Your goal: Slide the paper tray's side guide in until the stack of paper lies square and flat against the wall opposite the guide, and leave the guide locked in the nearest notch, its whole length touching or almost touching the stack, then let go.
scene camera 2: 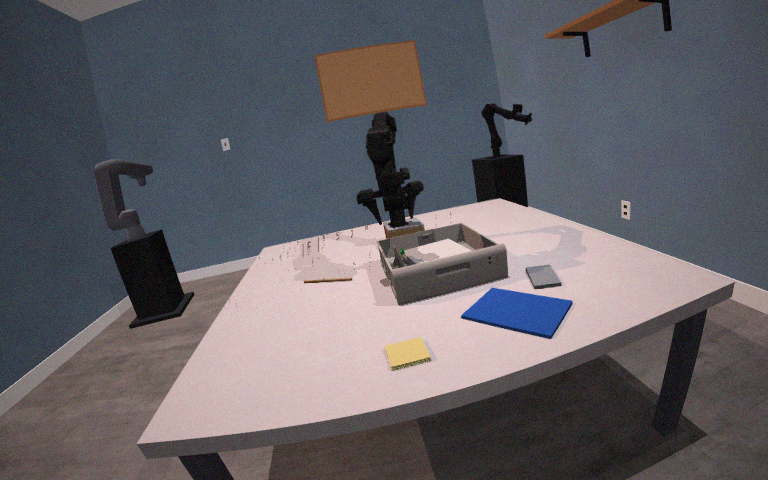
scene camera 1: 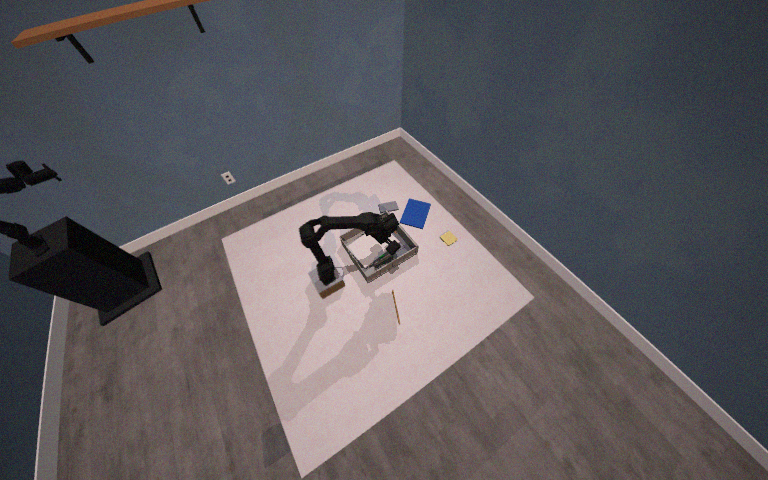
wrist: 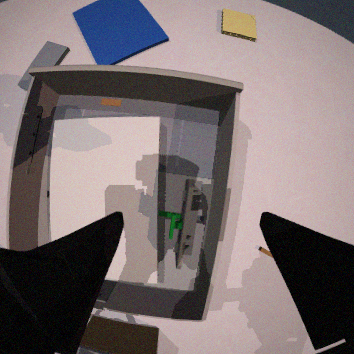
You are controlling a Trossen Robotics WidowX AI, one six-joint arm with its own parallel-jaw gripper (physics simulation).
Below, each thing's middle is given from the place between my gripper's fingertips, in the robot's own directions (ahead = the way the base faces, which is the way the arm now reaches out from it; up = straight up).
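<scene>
With the side guide (wrist: 186, 220), I find my gripper 130 mm above it, 30 mm past it and 10 mm to the right of it. The blue book (scene camera 2: 537, 315) is 170 mm below my hand, 140 mm to the left of it and 360 mm ahead. I see the grey block (wrist: 51, 53) as well, 170 mm below my hand, 290 mm to the left and 260 mm ahead. As for the white paper stack (scene camera 2: 444, 248), it is 150 mm below my hand, 120 mm to the left and 10 mm behind.
</scene>
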